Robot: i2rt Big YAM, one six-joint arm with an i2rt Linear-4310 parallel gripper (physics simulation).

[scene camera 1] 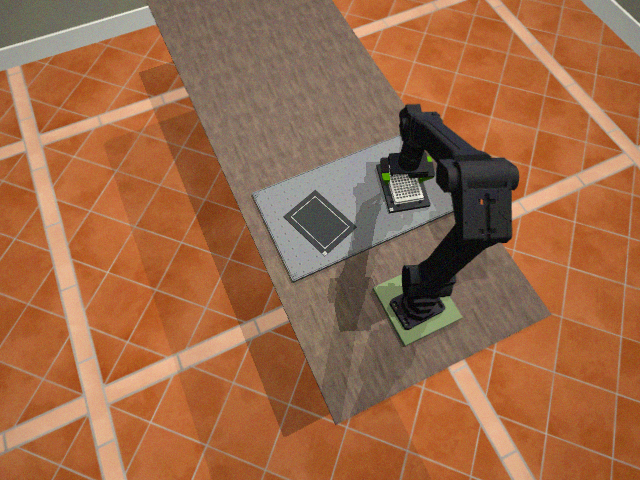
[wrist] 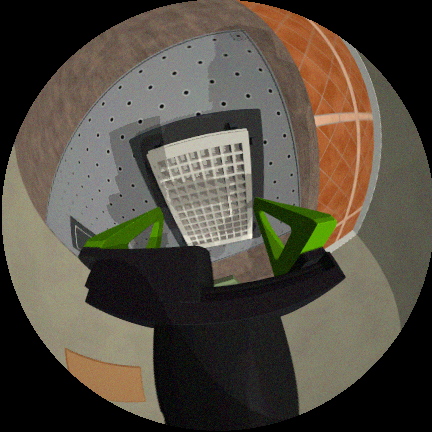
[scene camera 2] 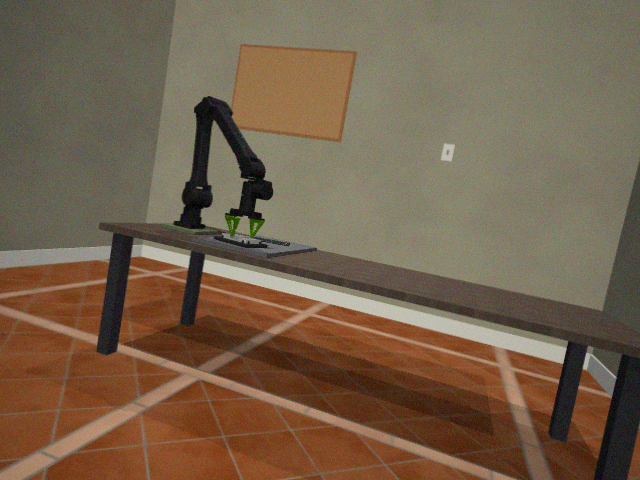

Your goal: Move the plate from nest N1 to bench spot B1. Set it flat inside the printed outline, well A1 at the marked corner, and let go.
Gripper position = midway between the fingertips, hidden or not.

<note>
My gripper (scene camera 1: 402, 182) is open, with nothing in its grasp. Also in view: a white well plate (scene camera 1: 403, 189). I also see a dark pad with white printed outline (scene camera 1: 324, 226).
The white well plate shows as well in the wrist view (wrist: 205, 180). My gripper shows as well in the wrist view (wrist: 207, 206) and in scene camera 2 (scene camera 2: 242, 236).
</note>
